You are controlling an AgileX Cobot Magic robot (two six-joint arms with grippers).
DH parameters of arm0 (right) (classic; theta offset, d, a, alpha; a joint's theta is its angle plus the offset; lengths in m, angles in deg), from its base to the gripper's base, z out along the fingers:
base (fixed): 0 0 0 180
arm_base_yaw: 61.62 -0.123 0 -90
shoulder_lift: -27.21 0 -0.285 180
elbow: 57.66 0 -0.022 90
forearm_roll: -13.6 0.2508 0 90
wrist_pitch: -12.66 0 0.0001 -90
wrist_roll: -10.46 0.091 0 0
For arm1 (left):
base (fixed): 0 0 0 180
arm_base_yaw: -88.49 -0.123 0 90
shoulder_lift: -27.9 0 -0.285 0
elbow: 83.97 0 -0.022 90
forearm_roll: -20.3 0.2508 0 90
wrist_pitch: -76.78 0 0.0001 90
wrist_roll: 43.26 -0.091 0 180
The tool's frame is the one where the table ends.
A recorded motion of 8 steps. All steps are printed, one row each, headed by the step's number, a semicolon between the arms.
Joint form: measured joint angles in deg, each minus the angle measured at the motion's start. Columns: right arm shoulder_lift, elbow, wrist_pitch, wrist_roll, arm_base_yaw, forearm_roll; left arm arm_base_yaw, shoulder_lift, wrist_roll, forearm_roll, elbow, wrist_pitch.
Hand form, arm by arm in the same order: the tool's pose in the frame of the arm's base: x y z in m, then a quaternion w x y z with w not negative. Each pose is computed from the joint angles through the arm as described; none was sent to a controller.
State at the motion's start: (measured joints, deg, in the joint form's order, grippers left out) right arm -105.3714 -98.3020 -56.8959 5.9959 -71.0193 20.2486; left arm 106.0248 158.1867 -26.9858 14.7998 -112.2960 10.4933
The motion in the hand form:
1: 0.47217 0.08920 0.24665 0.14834 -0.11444 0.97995 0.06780; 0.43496 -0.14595 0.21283 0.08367 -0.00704 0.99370 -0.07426
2: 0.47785 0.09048 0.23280 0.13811 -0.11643 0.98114 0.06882; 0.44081 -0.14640 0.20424 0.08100 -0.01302 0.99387 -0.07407
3: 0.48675 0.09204 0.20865 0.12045 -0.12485 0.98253 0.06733; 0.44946 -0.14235 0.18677 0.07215 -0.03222 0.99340 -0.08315
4: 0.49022 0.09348 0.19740 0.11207 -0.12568 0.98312 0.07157; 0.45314 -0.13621 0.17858 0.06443 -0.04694 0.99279 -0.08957
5: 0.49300 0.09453 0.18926 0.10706 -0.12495 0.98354 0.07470; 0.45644 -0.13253 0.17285 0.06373 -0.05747 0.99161 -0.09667
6: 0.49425 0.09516 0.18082 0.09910 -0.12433 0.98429 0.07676; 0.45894 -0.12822 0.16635 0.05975 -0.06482 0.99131 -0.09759
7: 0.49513 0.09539 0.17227 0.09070 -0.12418 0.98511 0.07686; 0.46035 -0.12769 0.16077 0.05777 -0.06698 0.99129 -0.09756
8: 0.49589 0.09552 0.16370 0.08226 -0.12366 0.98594 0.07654; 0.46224 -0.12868 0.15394 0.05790 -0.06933 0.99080 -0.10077
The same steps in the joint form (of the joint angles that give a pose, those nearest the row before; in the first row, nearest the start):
1: -2.46 -1.32 0.00 -0.97 0.00 0.69; 0.00 1.72 0.29 -0.12 -1.09 0.57
2: -4.64 -2.23 0.06 -1.32 0.00 0.92; -0.17 3.50 0.74 -0.17 -2.29 0.86
3: -8.42 -3.95 0.00 -2.41 0.00 0.97; -1.20 6.13 1.26 -1.66 -3.04 2.06
4: -10.14 -4.70 0.00 -2.69 0.00 1.55; -2.23 7.16 1.43 -2.81 -3.04 2.41
5: -11.46 -5.38 0.06 -2.75 0.00 1.95; -2.92 7.91 1.49 -3.78 -3.04 3.26
6: -12.49 -5.50 0.06 -2.81 0.00 2.24; -3.55 8.71 1.49 -4.13 -3.04 3.61
7: -13.46 -5.50 0.06 -2.87 0.00 2.29; -3.67 9.40 1.49 -4.24 -3.04 4.07
8: -14.44 -5.50 0.06 -2.87 0.00 2.29; -3.67 10.26 1.43 -4.70 -3.04 5.04

